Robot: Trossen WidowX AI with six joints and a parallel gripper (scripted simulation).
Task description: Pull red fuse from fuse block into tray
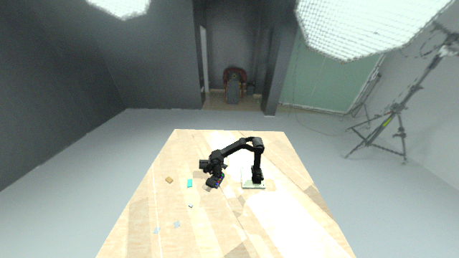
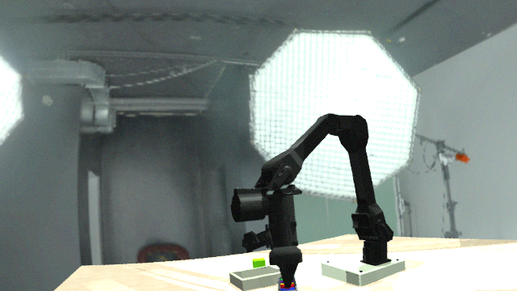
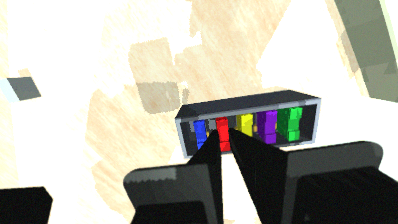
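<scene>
My gripper tip is now 20 cm to the left of the pale tray and 3 cm above it.
</scene>
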